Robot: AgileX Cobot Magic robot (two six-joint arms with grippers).
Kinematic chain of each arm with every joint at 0, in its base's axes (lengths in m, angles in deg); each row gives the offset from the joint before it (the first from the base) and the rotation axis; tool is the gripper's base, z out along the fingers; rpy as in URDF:
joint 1: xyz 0 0 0.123 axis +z
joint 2: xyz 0 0 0 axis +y
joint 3: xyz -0.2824 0 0.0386 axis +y
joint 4: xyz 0.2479 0 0.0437 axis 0.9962 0 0.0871
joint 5: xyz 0 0 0 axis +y
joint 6: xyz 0.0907 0 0.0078 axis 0.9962 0 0.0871
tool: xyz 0 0 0 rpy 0 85 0
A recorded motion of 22 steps. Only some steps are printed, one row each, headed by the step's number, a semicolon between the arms.
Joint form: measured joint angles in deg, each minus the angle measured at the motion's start. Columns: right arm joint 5, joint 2, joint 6, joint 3, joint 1, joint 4; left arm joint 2, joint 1, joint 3, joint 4, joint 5, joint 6.
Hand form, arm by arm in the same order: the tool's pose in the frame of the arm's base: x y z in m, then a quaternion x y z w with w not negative. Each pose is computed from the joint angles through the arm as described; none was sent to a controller.
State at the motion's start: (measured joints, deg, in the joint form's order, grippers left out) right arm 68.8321 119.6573 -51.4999 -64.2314 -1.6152 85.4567; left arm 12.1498 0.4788 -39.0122 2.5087 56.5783 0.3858
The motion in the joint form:
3: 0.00 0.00 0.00 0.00 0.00 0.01; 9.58 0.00 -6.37 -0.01 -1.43 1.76
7: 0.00 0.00 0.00 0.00 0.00 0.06; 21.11 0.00 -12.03 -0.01 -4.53 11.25
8: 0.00 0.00 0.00 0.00 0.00 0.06; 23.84 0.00 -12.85 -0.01 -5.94 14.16
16: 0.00 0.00 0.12 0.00 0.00 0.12; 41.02 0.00 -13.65 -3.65 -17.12 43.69
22: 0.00 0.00 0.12 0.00 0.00 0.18; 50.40 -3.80 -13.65 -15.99 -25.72 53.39
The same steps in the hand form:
3: 0.3679 0.0743 0.1405 0.06022 0.81180 0.57526 0.08015; 0.0429 0.0036 0.3622 0.01355 0.85002 0.03381 0.52548
7: 0.3679 0.0743 0.1405 0.06051 0.81162 0.57546 0.08033; 0.0870 0.0039 0.3829 0.08672 0.85823 0.07482 0.50032
8: 0.3679 0.0743 0.1405 0.06051 0.81162 0.57546 0.08033; 0.0996 0.0039 0.3848 0.10938 0.85786 0.08691 0.49453
16: 0.3680 0.0743 0.1406 0.06171 0.81134 0.57578 0.07995; 0.1844 0.0004 0.3614 0.32571 0.82486 0.16664 0.43098
22: 0.3681 0.0743 0.1406 0.06206 0.81112 0.57602 0.08017; 0.2287 -0.0242 0.3399 0.36774 0.80612 0.10294 0.45204

